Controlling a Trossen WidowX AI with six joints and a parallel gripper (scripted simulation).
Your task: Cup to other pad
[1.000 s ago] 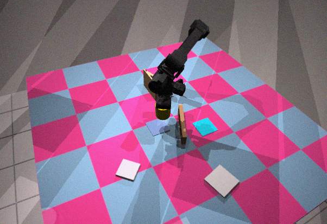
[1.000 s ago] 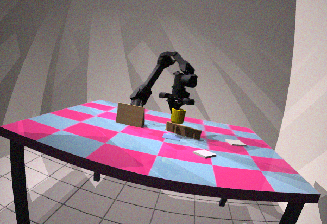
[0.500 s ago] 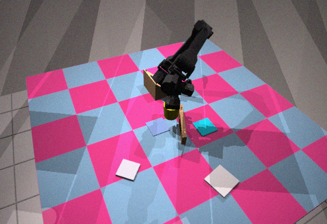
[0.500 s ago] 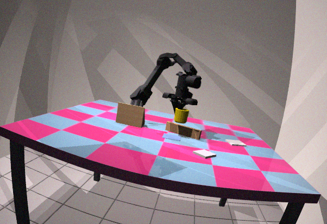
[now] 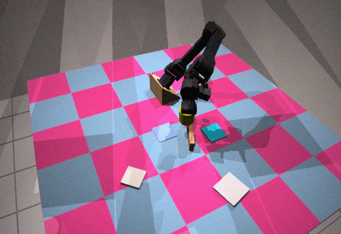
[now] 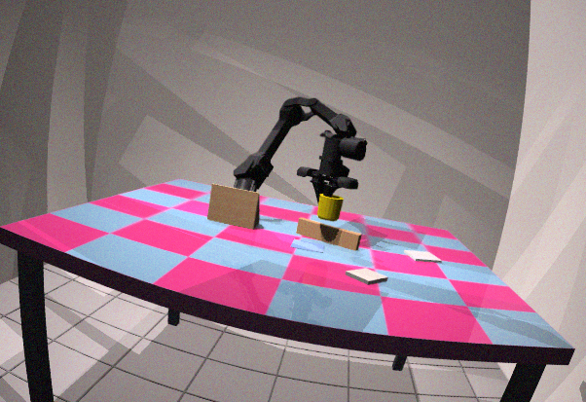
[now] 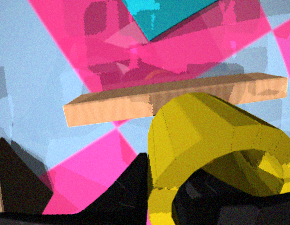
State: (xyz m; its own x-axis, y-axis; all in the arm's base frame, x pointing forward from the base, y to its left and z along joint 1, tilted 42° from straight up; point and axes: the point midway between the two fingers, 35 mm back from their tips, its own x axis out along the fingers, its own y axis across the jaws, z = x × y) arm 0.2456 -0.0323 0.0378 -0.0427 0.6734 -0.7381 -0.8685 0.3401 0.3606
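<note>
The cyan pad lies 110 mm to the left of my gripper tip, 110 mm below it and 80 mm ahead of it. The rest, counted from my gripper tip: blue marble (30 mm to the right, 20 mm below, 20 mm ahead); then yellow cup (20 mm to the right, 20 mm ahead); then red marble (20 mm to the right, 20 mm below, 10 mm ahead).
</note>
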